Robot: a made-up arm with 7 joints. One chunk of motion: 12 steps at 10 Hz.
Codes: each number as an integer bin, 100 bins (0 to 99) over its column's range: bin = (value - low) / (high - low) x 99, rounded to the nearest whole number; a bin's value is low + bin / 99 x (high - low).
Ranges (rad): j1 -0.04..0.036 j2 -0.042..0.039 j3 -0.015..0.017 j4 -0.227..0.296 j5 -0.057..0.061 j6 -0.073..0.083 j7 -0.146..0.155
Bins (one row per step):
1: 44 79 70 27 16 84 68
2: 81 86 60 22 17 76 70
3: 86 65 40 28 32 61 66
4: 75 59 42 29 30 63 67
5: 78 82 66 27 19 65 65
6: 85 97 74 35 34 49 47
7: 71 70 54 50 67 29 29
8: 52 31 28 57 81 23 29
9: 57 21 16 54 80 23 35
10: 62 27 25 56 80 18 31
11: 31 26 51 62 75 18 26
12: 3 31 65 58 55 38 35
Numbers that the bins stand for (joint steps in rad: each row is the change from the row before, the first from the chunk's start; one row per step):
1: -0.00622 0.02264 0.00763 -0.08436 -0.03793 0.05936 0.06075
2: 0.02218 0.02836 0.00439 -0.11078 -0.03674 0.04676 0.06683
3: 0.02602 0.01118 -0.00207 -0.07908 -0.01886 0.02312 0.05467
4: 0.01758 0.00627 -0.00142 -0.07380 -0.02124 0.02627 0.05771
5: 0.01988 0.02509 0.00633 -0.08436 -0.03435 0.02942 0.05163
6: 0.02525 0.03736 0.00892 -0.04210 -0.01647 0.00421 -0.00310
7: 0.01451 0.01527 0.00245 0.03714 0.02286 -0.02730 -0.05783
8: -0.00008 -0.01664 -0.00595 0.07412 0.03955 -0.03676 -0.05783
9: 0.00376 -0.02482 -0.00983 0.05827 0.03835 -0.03676 -0.03959
10: 0.00760 -0.01991 -0.00692 0.06884 0.03835 -0.04464 -0.05175
11: -0.01620 -0.02073 0.00148 0.10054 0.03239 -0.04464 -0.06695
12: -0.03770 -0.01664 0.00601 0.07940 0.00856 -0.01312 -0.03959

